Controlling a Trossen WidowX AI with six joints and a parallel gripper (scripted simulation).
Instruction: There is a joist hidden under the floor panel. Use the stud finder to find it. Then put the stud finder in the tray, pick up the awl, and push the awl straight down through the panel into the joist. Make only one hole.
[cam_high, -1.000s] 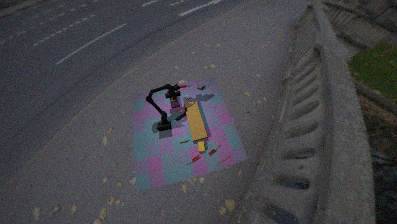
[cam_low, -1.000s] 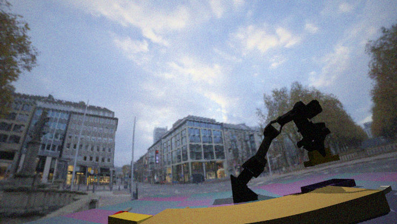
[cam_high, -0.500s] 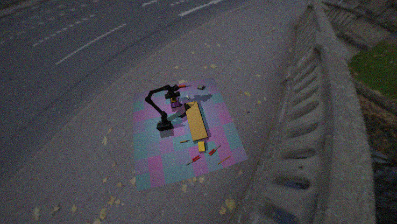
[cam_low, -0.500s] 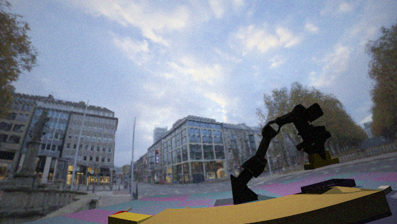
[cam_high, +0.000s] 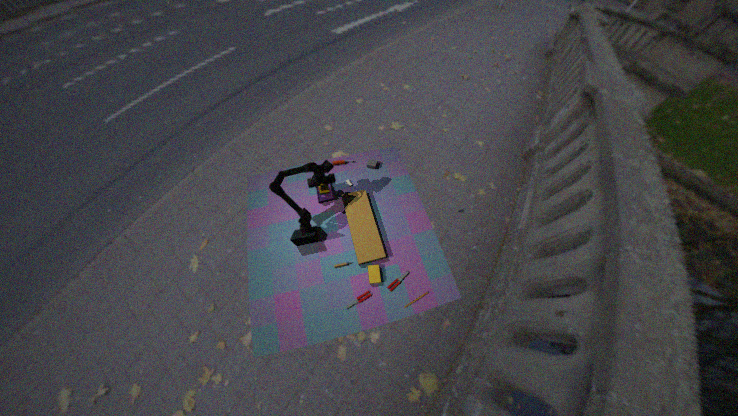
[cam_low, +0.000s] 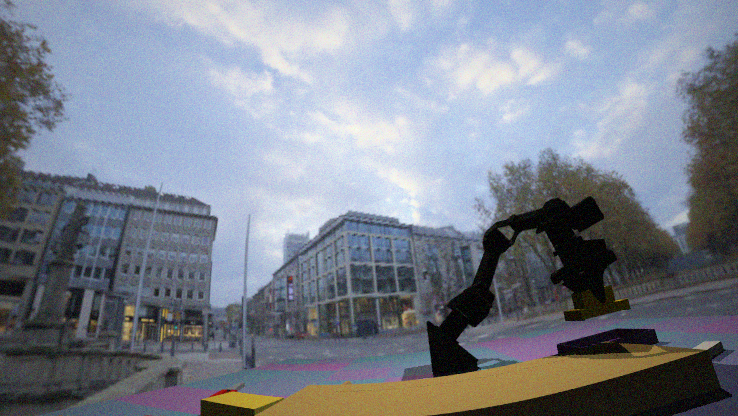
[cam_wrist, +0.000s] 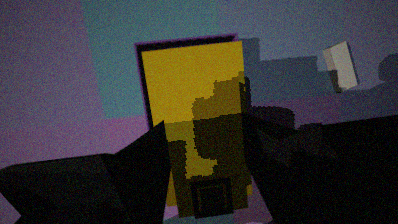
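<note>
My gripper tip is now 80 mm above the purple tray and 10 mm to the left of it. The rest, counted from my gripper tip: pale block 190 mm ahead, 90 mm below, 20 mm to the left; then grey block 420 mm ahead, 130 mm to the left, 80 mm below; then yellow stud finder 20 mm to the right, 20 mm above.
</note>
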